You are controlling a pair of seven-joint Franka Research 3 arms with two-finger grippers.
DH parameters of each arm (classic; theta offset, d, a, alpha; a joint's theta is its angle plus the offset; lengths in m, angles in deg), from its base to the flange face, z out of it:
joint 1: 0 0.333 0 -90
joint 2: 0 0 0 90
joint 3: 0 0.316 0.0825 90
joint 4: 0 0 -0.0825 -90
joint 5: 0 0.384 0 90
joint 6: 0 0 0.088 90
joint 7: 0 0.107 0 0
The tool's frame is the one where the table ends.
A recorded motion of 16 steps. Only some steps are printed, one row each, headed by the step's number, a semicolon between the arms.
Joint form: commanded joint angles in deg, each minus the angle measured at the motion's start. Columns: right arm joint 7, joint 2, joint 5, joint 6, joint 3, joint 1, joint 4; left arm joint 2, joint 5, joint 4, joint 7, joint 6, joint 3, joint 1.
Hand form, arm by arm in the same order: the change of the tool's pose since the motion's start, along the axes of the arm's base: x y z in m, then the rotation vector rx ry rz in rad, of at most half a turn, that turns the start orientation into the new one. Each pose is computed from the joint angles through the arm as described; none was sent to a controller.
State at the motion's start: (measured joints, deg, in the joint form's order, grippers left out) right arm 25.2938 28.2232 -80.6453 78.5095 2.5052 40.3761 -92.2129; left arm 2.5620 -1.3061 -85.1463 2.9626 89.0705 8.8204 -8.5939
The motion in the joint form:
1: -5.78 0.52 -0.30 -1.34 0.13 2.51 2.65; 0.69 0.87 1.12 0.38 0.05 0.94 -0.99
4: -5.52 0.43 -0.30 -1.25 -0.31 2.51 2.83; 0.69 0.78 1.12 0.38 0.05 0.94 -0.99
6: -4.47 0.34 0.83 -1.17 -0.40 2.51 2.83; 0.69 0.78 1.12 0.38 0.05 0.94 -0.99
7: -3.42 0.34 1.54 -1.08 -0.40 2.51 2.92; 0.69 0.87 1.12 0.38 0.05 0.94 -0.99
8: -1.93 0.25 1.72 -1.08 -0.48 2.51 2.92; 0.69 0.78 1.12 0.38 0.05 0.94 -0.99
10: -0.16 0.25 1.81 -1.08 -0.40 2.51 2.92; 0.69 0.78 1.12 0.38 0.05 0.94 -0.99
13: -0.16 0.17 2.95 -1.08 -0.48 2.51 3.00; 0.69 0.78 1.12 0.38 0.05 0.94 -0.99
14: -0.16 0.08 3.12 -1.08 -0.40 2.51 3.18; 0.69 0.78 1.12 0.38 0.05 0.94 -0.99
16: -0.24 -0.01 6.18 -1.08 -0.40 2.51 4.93; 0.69 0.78 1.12 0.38 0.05 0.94 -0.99
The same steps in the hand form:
1: -0.0106 0.0277 0.0152 -0.0360 0.0544 0.0328; 0.0038 0.0002 0.0026 0.0182 -0.0087 -0.0070
4: -0.0080 0.0247 0.0178 -0.0324 0.0450 0.0270; 0.0038 0.0001 0.0026 0.0166 -0.0087 -0.0071
6: -0.0087 0.0236 0.0168 -0.0100 0.0398 0.0170; 0.0038 0.0001 0.0026 0.0166 -0.0087 -0.0071
7: -0.0092 0.0237 0.0160 0.0084 0.0306 0.0115; 0.0038 0.0002 0.0026 0.0182 -0.0087 -0.0070
8: -0.0090 0.0229 0.0168 0.0232 0.0081 0.0070; 0.0038 0.0001 0.0026 0.0166 -0.0087 -0.0071
10: -0.0095 0.0235 0.0165 0.0392 -0.0176 0.0054; 0.0038 0.0001 0.0026 0.0166 -0.0087 -0.0071
13: -0.0102 0.0226 0.0160 0.0530 -0.0078 -0.0054; 0.0038 0.0001 0.0026 0.0166 -0.0087 -0.0071
14: -0.0105 0.0234 0.0179 0.0586 -0.0089 -0.0056; 0.0038 0.0001 0.0026 0.0166 -0.0087 -0.0071
16: -0.0104 0.0256 0.0262 0.1141 0.0029 -0.0303; 0.0038 0.0001 0.0026 0.0166 -0.0087 -0.0071

